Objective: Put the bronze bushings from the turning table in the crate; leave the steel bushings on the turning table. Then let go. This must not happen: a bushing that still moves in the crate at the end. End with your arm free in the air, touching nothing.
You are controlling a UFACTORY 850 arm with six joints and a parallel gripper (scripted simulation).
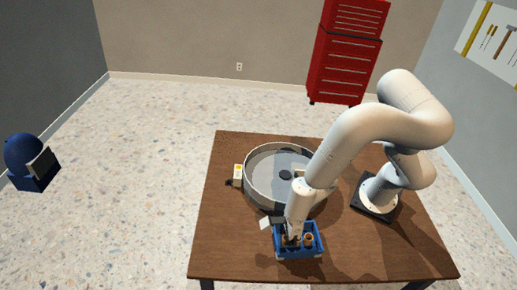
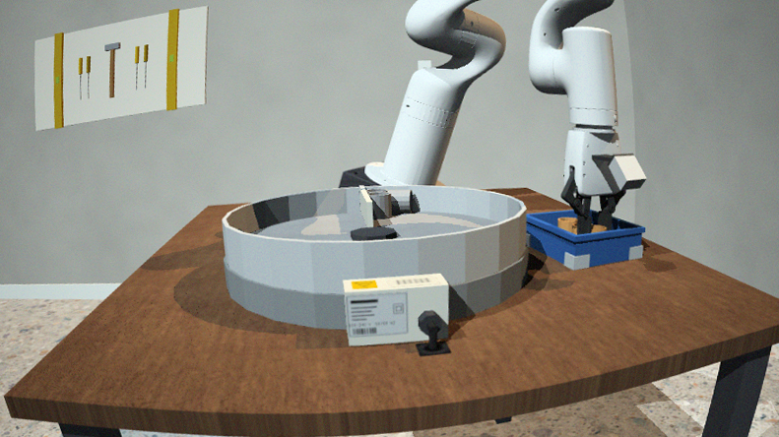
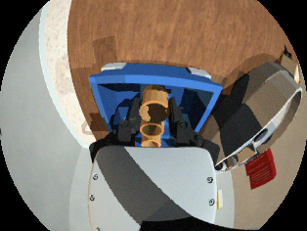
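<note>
The blue crate is 4 cm behind my hand and 2 cm below it. From my hand the other things lie so: grey turning table: 34 cm to the right, 2 cm behind.
</note>
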